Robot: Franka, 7 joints.
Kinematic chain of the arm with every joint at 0, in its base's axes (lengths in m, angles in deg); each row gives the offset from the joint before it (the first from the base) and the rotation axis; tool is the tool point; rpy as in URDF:
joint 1: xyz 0 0 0.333 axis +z
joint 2: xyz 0 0 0 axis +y
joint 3: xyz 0 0 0.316 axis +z
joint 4: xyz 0.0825 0 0 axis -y
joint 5: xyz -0.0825 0 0.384 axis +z
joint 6: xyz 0 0 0 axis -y
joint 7: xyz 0.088 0 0 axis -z
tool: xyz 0 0 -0.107 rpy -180 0 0
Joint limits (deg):
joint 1: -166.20..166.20
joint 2: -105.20..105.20
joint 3: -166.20..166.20
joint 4: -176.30..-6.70
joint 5: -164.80..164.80
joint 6: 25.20..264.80
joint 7: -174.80..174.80
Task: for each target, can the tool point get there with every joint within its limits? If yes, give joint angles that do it. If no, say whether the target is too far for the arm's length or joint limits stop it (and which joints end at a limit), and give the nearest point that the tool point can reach.
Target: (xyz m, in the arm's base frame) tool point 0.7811 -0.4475 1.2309
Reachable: no: too far | nearest point 0.5270 -0.3019 0.9388 | short by 0.414 m
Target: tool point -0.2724 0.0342 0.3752
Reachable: yes | joints 131.57 -19.59 11.76 -163.15 77.11 47.49 81.04
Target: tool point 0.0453 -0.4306 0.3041
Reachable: yes | joints -16.47 24.43 -81.12 -153.27 -45.82 225.36 -12.15
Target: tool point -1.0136 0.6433 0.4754
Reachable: no: too far | nearest point -0.7193 0.4565 0.4341 | short by 0.351 m
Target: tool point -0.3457 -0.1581 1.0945
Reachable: yes | joints -28.09 -10.16 -101.67 -38.94 -139.75 121.29 125.27
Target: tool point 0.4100 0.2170 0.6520
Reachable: yes | joints -42.96 -51.07 52.04 -125.22 -92.75 139.95 62.18
